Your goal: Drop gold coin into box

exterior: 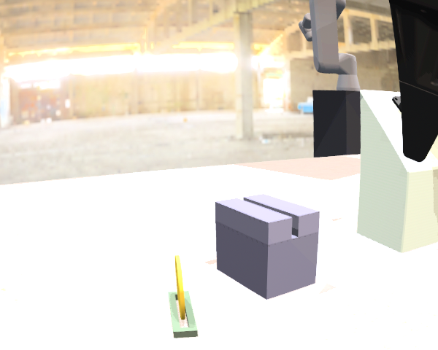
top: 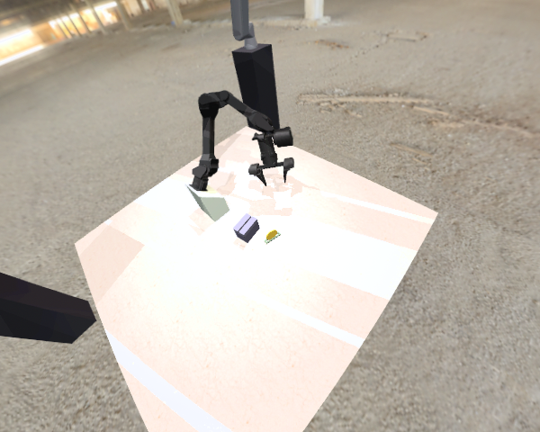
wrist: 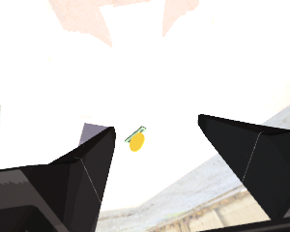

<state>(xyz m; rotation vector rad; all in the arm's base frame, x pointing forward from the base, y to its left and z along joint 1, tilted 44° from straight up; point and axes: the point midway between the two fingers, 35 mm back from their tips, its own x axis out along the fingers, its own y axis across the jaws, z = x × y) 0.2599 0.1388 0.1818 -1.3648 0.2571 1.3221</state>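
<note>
The gold coin lies 160 mm to the right of my gripper tip, 120 mm below it and 90 mm ahead of it.
</note>
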